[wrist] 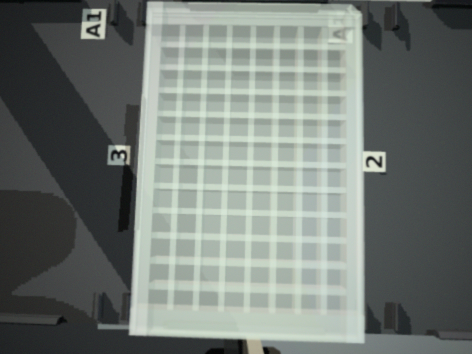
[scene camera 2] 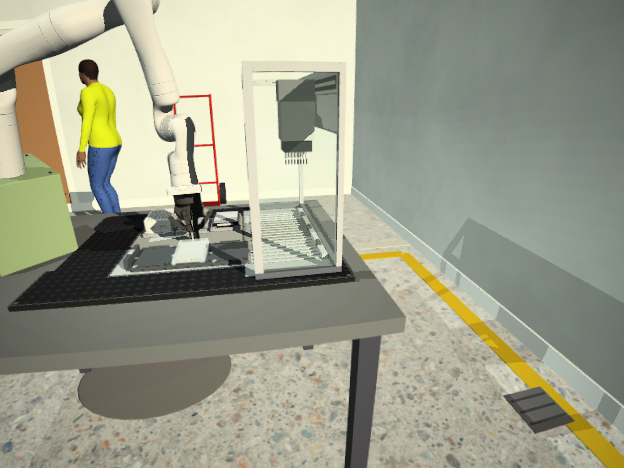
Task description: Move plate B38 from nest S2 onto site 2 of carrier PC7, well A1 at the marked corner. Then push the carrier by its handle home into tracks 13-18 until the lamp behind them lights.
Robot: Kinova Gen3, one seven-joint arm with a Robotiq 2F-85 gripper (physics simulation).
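A pale clear gridded plate (scene camera 2: 191,251) (wrist: 252,165) lies on the dark carrier (scene camera 2: 151,257) (wrist: 420,165). In the wrist view the label 2 (wrist: 375,162) is just right of it and the label 3 (wrist: 119,155) just left. An A1 mark (wrist: 341,31) shows through the plate's upper right corner, where the rim has a cut corner. My gripper (scene camera 2: 193,236) (wrist: 242,348) is shut and holds nothing. It points down at the plate's far short edge in the scene view, at the bottom edge of the wrist view. The handle and the lamp cannot be made out.
A framed clear enclosure (scene camera 2: 250,171) with a grey pipetting head (scene camera 2: 296,110) stands to the right, over pale ribbed tracks (scene camera 2: 284,234). A tray with light items (scene camera 2: 225,219) is behind the gripper. A person (scene camera 2: 99,118) stands behind the table at the left.
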